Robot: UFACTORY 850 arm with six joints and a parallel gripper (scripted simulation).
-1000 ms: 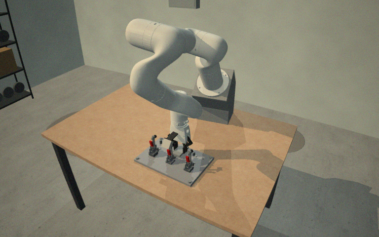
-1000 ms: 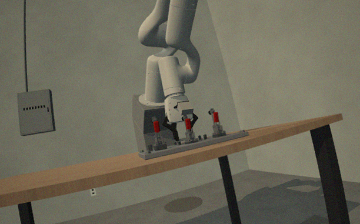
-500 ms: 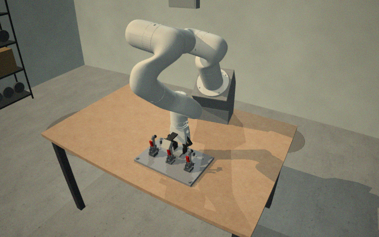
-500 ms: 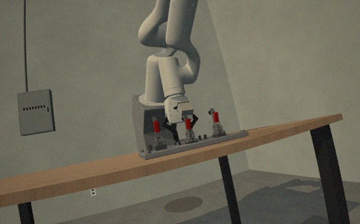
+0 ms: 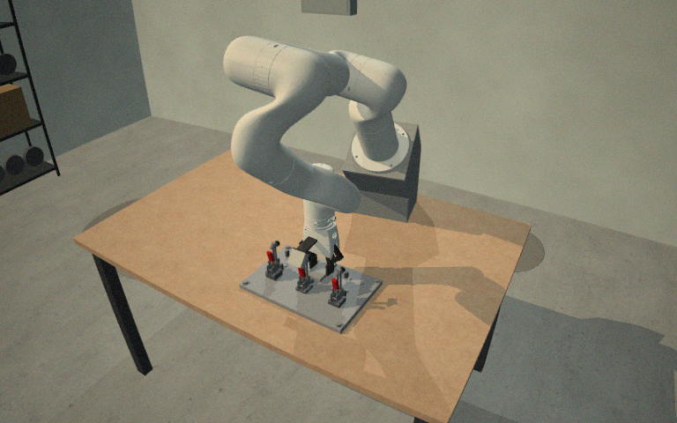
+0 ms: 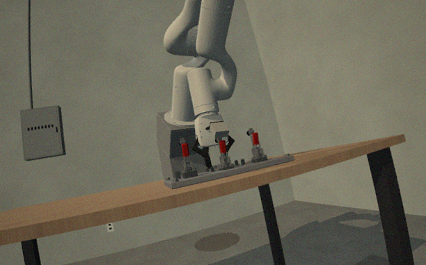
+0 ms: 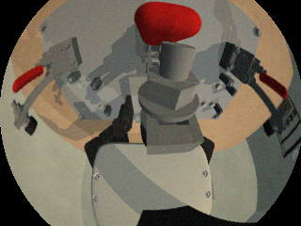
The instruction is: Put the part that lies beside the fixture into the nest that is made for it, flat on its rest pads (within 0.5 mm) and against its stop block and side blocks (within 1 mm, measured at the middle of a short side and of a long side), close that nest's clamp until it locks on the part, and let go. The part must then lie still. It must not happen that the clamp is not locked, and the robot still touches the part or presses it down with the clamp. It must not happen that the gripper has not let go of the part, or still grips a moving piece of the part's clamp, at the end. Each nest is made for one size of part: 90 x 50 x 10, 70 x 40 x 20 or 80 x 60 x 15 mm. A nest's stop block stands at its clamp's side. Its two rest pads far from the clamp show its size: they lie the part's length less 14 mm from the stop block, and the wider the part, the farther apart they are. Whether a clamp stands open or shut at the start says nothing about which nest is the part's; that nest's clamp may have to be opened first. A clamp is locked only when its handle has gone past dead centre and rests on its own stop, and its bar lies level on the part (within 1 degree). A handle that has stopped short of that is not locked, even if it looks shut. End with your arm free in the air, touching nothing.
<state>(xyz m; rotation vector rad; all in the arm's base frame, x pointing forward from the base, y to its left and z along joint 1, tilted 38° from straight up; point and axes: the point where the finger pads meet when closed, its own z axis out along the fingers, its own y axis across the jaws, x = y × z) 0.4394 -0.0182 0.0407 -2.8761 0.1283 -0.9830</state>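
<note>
Now: hand 2 cm above the flat grey part. Round my hand: grey fixture plate (5 cm ahead, 4 cm below, 1 cm to the right).
</note>
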